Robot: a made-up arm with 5 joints.
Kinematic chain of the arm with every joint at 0, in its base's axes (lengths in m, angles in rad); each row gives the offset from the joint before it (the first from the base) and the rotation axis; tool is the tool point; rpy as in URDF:
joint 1: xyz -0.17 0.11 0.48 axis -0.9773 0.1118 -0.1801
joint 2: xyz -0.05 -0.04 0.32 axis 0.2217 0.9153 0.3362
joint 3: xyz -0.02 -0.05 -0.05 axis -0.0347 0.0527 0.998
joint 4: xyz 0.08 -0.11 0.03 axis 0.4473 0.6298 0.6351
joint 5: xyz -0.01 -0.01 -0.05 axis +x
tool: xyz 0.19 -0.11 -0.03 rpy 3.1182 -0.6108 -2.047
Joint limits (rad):
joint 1: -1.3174..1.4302
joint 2: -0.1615..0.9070
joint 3: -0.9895..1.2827
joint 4: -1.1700..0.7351
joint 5: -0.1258..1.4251
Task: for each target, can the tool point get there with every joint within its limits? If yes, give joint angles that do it. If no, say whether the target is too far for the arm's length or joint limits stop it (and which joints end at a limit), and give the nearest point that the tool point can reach.
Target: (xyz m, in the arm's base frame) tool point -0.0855 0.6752 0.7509
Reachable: no: joint limits stop it (at a limit: joint 1, joint 2, joint 4, joint 5) | nearest point -0.0206 0.4606 0.9198 | short by 0.281 m
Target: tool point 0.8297 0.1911 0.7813
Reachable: no: too far | nearest point 0.1975 0.3141 0.6952 | short by 0.650 m
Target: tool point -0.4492 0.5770 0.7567
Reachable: no: joint limits stop it (at a limit: joint 1, joint 2, joint 3, joint 4, joint 5) | nearest point -0.3889 0.4996 0.8579 | short by 0.141 m
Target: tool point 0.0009 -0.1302 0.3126
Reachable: yes | joints -1.0303 0.0912 -0.3572 0.0922 0.9723
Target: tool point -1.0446 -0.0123 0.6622
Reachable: no: too far | nearest point -0.4153 0.0097 0.6331 | short by 0.630 m
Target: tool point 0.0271 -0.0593 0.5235
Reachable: yes | joints -0.1781 0.5050 0.3231 -0.0762 0.1376
